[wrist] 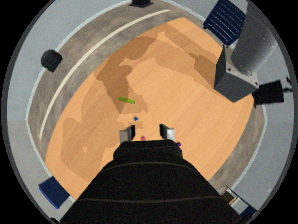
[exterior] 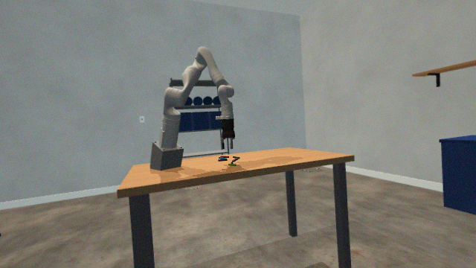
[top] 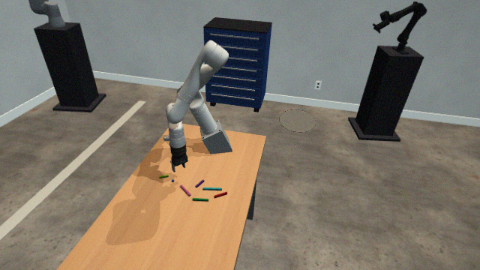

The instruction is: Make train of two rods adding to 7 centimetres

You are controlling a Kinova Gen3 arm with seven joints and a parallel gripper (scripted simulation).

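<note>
The purple rod is 2 cm ahead of my hand, 11 cm to the left of it and 10 cm below it. Also, from my hand: pink rod: 7 cm ahead, 4 cm to the left, 10 cm below; lime rod: 3 cm behind, 9 cm to the right, 10 cm below; blue rod: 4 cm to the right, 10 cm below.
</note>
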